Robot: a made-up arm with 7 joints.
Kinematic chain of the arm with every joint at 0, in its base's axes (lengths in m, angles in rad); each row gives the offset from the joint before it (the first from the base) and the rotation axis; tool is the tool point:
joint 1: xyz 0 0 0.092 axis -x
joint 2: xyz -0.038 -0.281 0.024 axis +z
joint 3: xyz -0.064 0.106 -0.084 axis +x
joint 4: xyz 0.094 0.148 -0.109 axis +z
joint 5: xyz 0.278 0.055 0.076 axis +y
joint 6: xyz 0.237 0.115 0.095 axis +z
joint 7: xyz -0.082 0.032 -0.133 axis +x
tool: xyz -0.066 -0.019 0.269
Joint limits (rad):
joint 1: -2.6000..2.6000
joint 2: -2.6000..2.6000
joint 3: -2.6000..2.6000
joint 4: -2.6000..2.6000
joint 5: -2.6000..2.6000
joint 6: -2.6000..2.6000
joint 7: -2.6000..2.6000
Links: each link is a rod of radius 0.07 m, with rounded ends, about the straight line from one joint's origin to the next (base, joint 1, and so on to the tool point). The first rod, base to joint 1, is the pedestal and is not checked.
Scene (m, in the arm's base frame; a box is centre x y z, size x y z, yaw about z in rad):
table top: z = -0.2
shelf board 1: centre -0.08 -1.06 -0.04 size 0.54 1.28 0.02 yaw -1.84
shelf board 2: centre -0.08 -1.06 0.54 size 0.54 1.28 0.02 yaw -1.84
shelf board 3: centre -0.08 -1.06 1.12 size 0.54 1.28 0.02 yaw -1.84
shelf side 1: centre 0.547 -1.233 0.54 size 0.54 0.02 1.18 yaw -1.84
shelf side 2: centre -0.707 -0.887 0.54 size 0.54 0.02 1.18 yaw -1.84
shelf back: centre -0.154 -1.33 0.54 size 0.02 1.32 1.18 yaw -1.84
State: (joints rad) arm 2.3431 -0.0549 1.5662 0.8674 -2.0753 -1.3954 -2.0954
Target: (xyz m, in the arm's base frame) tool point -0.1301 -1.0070 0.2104
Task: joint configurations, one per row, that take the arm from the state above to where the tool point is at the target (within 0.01 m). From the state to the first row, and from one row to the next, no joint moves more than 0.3 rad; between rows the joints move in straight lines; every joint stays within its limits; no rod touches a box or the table.
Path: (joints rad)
1: 2.0521 -0.0234 1.6983 0.8684 -2.1075 -1.5639 -2.0298
2: 1.7611 0.0081 1.8304 0.8693 -2.1398 -1.7324 -1.9641
3: 1.4700 0.0397 1.9624 0.8703 -2.1720 -1.9010 -1.8985
4: 1.1790 0.0712 2.0945 0.8713 -2.2043 -2.0695 -1.8329
5: 0.8880 0.1027 2.2266 0.8723 -2.2365 -2.2380 -1.7673
6: 0.5970 0.1342 2.3587 0.8732 -2.2688 -2.4065 -1.7016
7: 0.4769 0.0069 2.4391 0.8652 -2.0346 -2.1395 -1.8367
8: 0.3568 -0.1204 2.5196 0.8572 -1.8004 -1.8726 -1.9717
9: 0.2367 -0.2477 2.6000 0.8493 -1.5663 -1.6056 -2.1067

